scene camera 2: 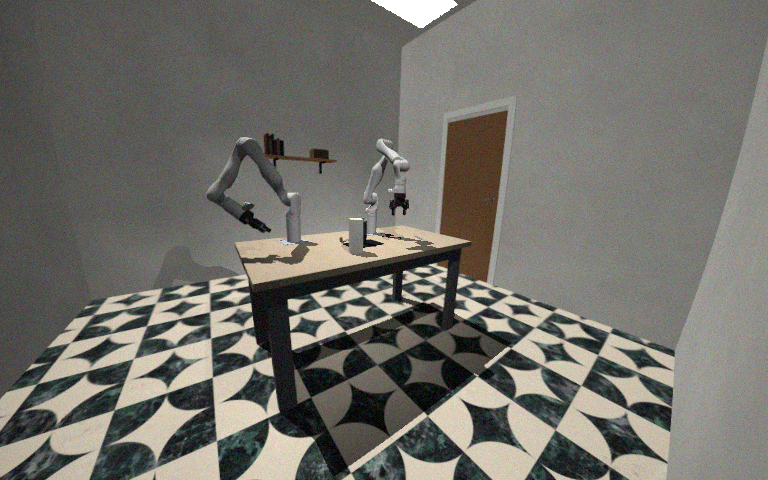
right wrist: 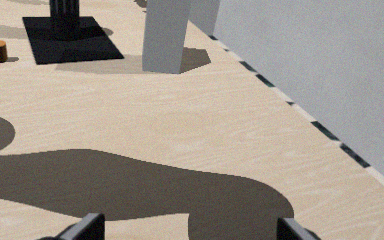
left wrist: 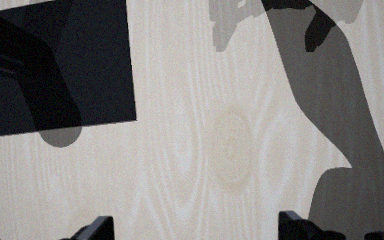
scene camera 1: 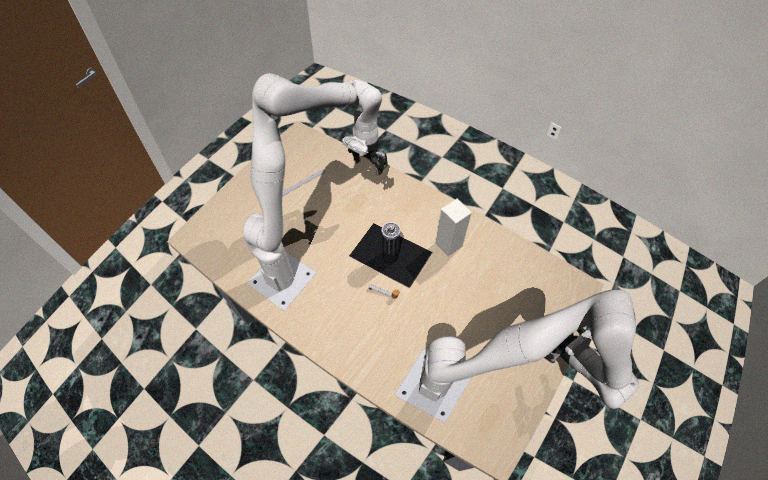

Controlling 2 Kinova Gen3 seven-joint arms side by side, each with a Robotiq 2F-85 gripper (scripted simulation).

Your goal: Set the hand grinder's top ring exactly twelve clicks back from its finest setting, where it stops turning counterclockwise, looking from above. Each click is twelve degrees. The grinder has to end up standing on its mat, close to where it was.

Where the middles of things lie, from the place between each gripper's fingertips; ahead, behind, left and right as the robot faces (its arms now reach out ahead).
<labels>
The black mat (scene camera 1: 412, 257) is 20 cm below my left hand, 19 cm to the right of it and 13 cm behind it. Round my left hand: tall pale box (scene camera 1: 454, 219) (34 cm to the right, 11 cm below, 2 cm ahead).
Now: the tall pale box 450 mm to the left of my right hand, 160 mm ahead of it and 40 mm below it. Round my right hand: black mat (600 mm to the left, 140 mm below, 10 mm ahead).
</labels>
